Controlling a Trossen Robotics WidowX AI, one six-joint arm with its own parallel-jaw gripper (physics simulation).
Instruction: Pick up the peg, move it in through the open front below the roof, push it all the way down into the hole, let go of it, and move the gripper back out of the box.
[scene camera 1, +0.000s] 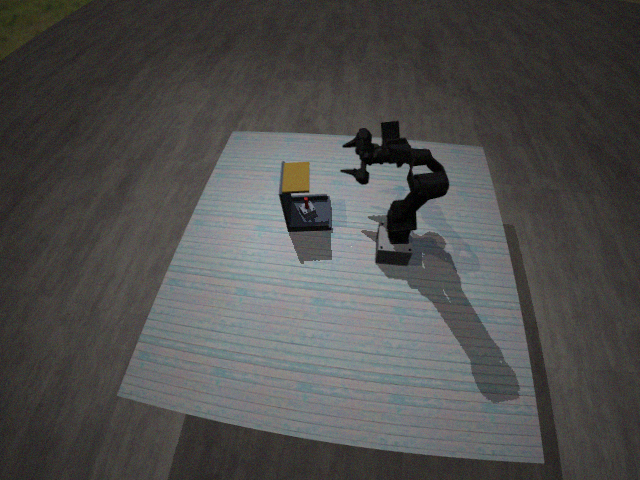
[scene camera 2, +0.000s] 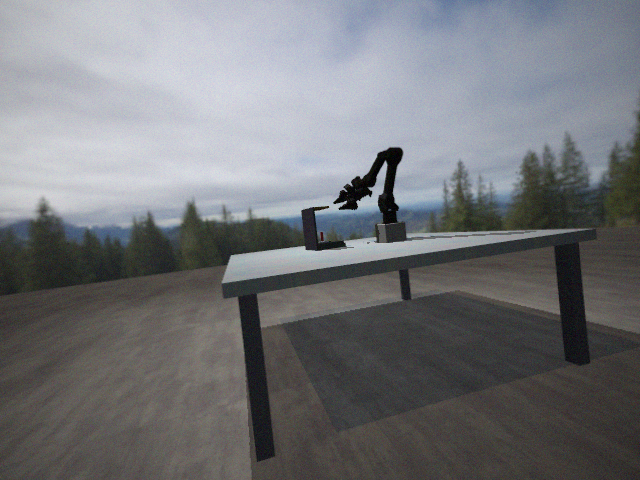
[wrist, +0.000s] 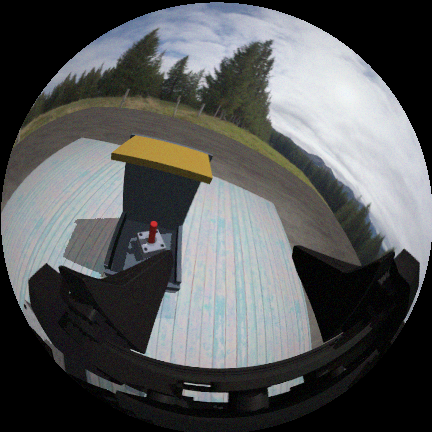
Observation:
My gripper (scene camera 1: 341, 158) is open, holding nothing. Further things: a box (wrist: 115, 236).
My gripper is seen too in the wrist view (wrist: 234, 255).

